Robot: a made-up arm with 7 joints. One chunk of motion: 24 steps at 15 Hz.
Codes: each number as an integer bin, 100 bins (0 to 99) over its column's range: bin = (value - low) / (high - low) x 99, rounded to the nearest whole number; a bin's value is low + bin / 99 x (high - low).
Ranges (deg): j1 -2.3..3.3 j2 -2.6..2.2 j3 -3.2..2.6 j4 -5.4..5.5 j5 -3..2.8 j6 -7.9..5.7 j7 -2.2..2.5
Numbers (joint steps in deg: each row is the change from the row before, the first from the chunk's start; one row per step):
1: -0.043 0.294 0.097 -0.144 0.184 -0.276 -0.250
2: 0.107 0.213 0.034 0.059 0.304 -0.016 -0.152
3: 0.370 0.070 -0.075 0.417 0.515 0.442 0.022
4: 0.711 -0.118 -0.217 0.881 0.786 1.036 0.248
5: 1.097 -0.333 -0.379 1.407 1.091 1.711 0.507
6: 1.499 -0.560 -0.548 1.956 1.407 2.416 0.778
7: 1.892 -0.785 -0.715 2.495 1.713 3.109 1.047
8: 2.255 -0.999 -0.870 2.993 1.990 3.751 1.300
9: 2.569 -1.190 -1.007 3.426 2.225 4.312 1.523
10: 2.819 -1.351 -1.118 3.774 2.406 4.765 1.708
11: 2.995 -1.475 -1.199 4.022 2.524 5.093 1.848
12: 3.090 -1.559 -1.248 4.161 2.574 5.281 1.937
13: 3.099 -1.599 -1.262 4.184 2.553 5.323 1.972
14: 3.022 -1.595 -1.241 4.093 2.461 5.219 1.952
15: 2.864 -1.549 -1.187 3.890 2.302 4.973 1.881
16: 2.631 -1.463 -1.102 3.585 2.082 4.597 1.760
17: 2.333 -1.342 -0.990 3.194 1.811 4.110 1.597
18: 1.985 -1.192 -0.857 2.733 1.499 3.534 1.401
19: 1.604 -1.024 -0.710 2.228 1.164 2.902 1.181
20: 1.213 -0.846 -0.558 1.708 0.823 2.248 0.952
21: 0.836 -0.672 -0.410 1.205 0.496 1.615 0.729
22: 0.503 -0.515 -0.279 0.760 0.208 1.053 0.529
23: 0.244 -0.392 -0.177 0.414 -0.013 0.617 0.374
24: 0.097 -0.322 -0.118 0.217 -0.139 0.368 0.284
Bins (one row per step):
1: 40 60 56 48 54 55 41
2: 43 58 55 50 56 57 43
3: 47 55 53 53 60 61 47
4: 53 51 51 57 65 65 52
5: 60 47 48 62 70 70 57
6: 67 42 45 67 75 75 63
7: 74 37 42 72 80 80 68
8: 81 33 40 76 85 85 74
9: 86 29 37 80 89 89 78
10: 90 26 36 83 92 92 82
11: 94 23 34 86 94 95 85
12: 95 21 33 87 95 96 87
13: 95 21 33 87 95 96 88
14: 94 21 33 86 93 95 87
15: 91 22 34 84 90 94 86
16: 87 23 36 82 87 91 83
17: 82 26 38 78 82 87 80
18: 76 29 40 74 77 83 76
19: 69 33 43 69 71 79 71
20: 62 36 45 65 65 74 66
21: 55 40 48 60 60 69 62
22: 50 43 50 56 55 65 57
23: 45 46 52 53 51 62 54
24: 42 47 53 51 49 60 52

